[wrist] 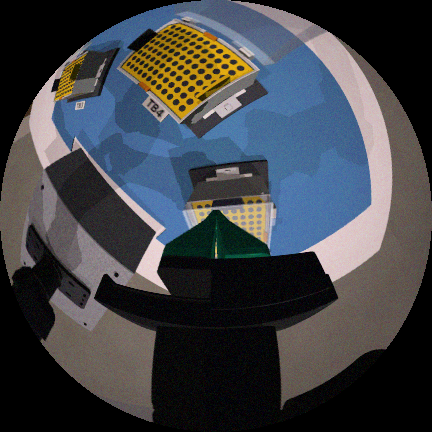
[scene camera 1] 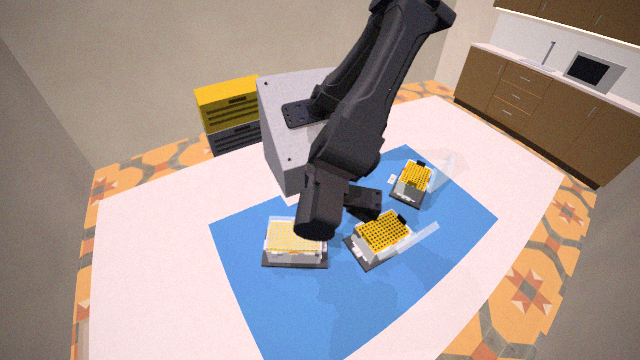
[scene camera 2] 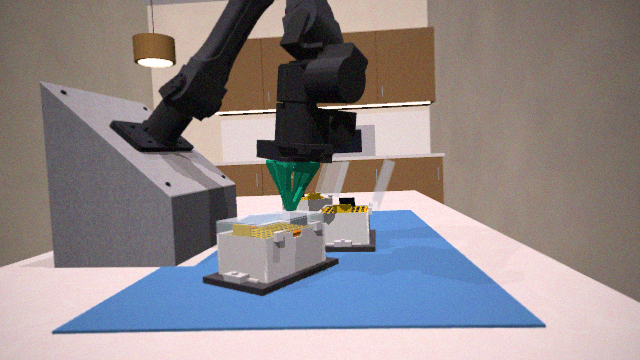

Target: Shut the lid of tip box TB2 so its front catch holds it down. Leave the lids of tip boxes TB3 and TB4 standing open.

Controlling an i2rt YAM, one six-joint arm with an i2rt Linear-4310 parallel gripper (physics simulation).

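Seen in the pictures: gripper, between the fingertips: (wrist: 215,215) (scene camera 2: 290,210); arm's base, origin of its link: (wrist: 52,268) (scene camera 1: 316,109) (scene camera 2: 155,139).
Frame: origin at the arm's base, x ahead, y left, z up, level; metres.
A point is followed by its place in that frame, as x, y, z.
Tip box TB2 (scene camera 1: 292,257) @[0.300, -0.221, -0.162] (scene camera 2: 245,257) @[0.243, -0.254, -0.164] (wrist: 230,190) @[0.297, -0.147, -0.153] is the box at the left of the mat in scene camera 1; its own label does not show. Its clear lid (scene camera 2: 265,218) @[0.261, -0.218, -0.122] lies down over the yellow rack; whether the catch holds it is too small to tell. My green-fingered gripper (scene camera 2: 291,209) @[0.280, -0.147, -0.122] (wrist: 215,215) @[0.280, -0.147, -0.122] is shut and empty, pointing down with its tips close above the lid's far end; contact is unclear. The arm hides the tips in scene camera 1. TB4 (scene camera 1: 382,232) @[0.353, -0.010, -0.142] (scene camera 2: 350,230) (wrist: 185,65) @[0.350, -0.020, -0.143] and TB3 (scene camera 1: 415,177) @[0.253, 0.212, -0.143] (wrist: 90,75) have lids standing open.
The boxes stand on a blue mat (scene camera 1: 300,310) @[0.406, -0.256, -0.199] (scene camera 2: 400,300) @[0.423, -0.304, -0.200] (wrist: 320,150) @[0.429, -0.184, -0.200]. TB4's raised lid (scene camera 1: 417,237) @[0.432, -0.011, -0.056] (scene camera 2: 383,182) @[0.418, -0.065, -0.091] leans outward on the side away from the arm's grey pedestal (scene camera 1: 277,145) @[0.049, -0.142, -0.049] (scene camera 2: 110,200) @[0.001, -0.146, -0.099] (wrist: 100,215) @[0.103, -0.041, -0.139]. TB3's raised lid (scene camera 1: 442,175) @[0.314, 0.249, -0.099] leans outward too.
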